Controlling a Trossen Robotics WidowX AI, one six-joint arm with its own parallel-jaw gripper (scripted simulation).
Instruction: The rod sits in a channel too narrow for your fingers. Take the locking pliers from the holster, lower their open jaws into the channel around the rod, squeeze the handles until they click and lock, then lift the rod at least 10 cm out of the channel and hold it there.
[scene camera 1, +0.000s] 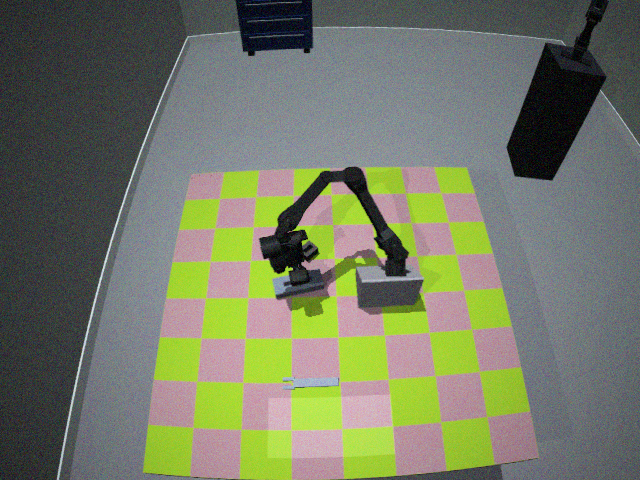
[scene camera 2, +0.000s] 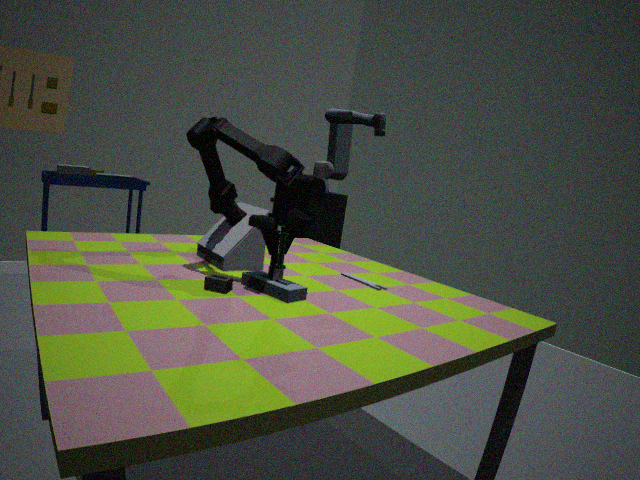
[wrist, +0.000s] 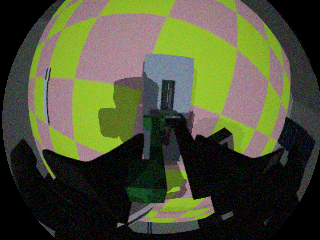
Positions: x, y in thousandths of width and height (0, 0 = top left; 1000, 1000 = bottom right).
Labels:
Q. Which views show the gripper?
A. Scene camera 1, scene camera 2 and the wrist view: all of them.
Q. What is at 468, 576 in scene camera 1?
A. The gripper.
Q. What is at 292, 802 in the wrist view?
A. The gripper.

